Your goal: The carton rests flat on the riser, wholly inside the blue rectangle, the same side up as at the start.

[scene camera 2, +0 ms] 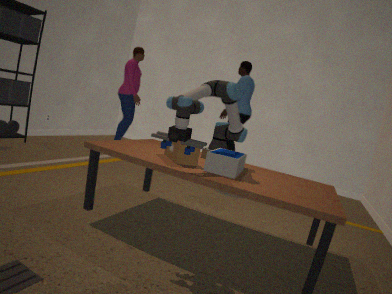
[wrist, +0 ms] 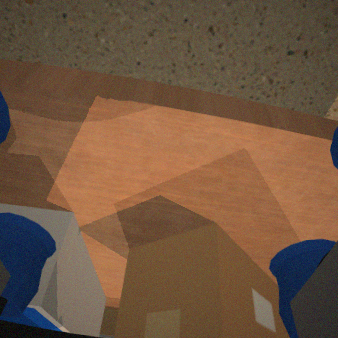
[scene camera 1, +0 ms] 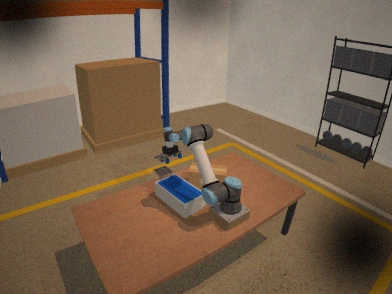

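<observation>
There is a riser resting on the table, and I see it at (scene camera 1: 186, 199), at (scene camera 2: 228, 163) and at (wrist: 69, 291). My suction head (wrist: 33, 244) holds nothing.
</observation>
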